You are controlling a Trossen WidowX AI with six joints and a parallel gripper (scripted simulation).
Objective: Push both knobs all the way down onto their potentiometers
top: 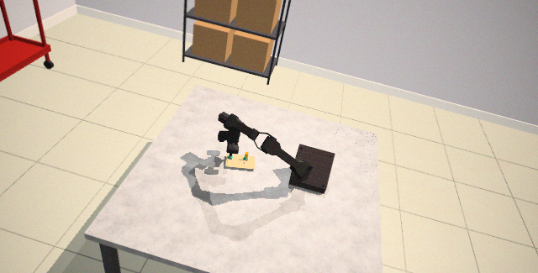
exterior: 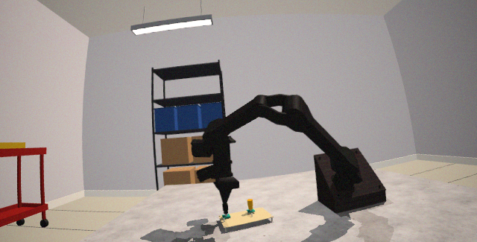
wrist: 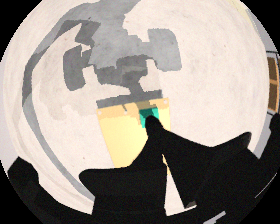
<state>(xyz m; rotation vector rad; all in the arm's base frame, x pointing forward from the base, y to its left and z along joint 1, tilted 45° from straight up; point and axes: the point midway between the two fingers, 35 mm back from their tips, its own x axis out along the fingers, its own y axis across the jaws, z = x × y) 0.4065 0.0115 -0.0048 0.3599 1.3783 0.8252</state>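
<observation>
My gripper tip is 20 mm above the black knob. The rest, counted from my gripper tip: orange knob 80 mm behind, 30 mm to the right, 20 mm below.
</observation>
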